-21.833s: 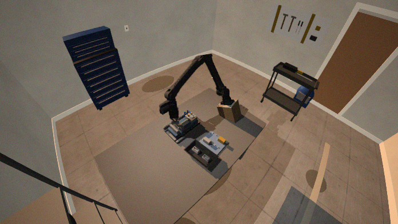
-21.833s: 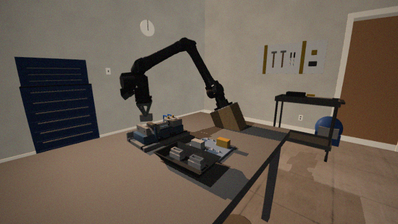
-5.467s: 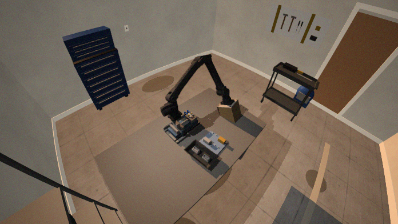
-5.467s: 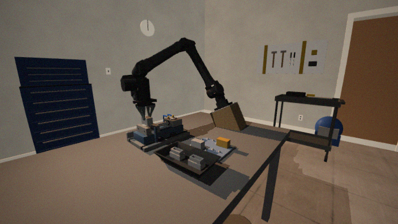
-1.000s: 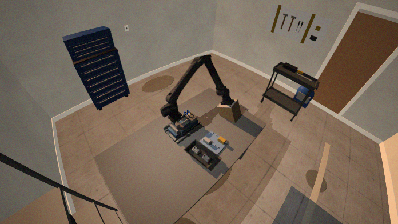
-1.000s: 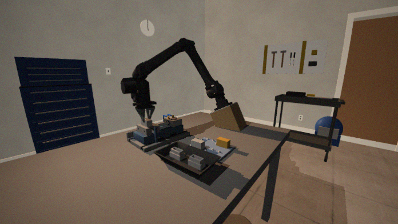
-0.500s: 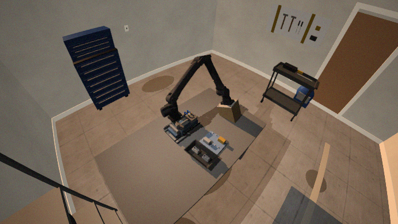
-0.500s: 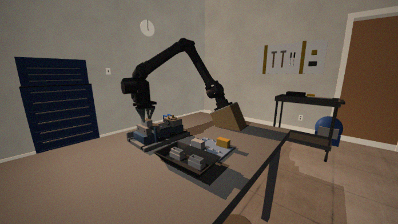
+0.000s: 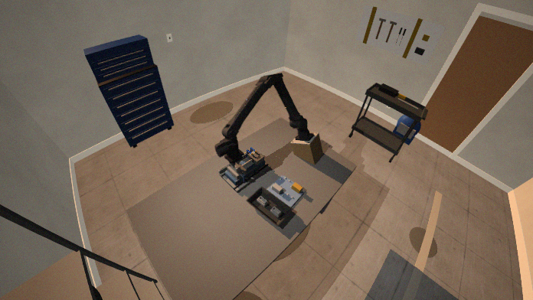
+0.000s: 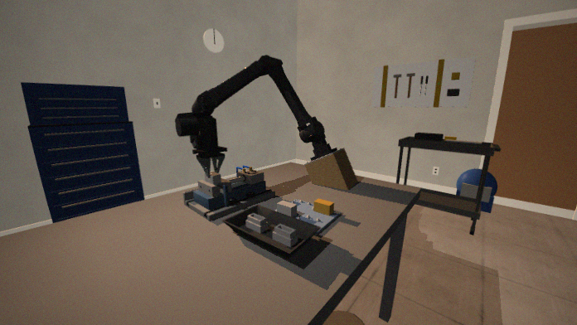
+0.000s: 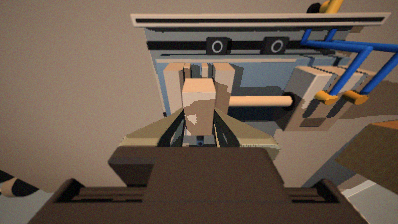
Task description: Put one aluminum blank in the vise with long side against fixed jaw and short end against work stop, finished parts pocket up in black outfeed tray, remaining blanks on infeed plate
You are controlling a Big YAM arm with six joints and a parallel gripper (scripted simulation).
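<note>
Right now my hand is 80 mm above the vise, 70 mm past it and 20 mm to the right of it. Round my hand: yellow brass blank (370 mm to the left, 170 mm behind, 100 mm below).
</note>
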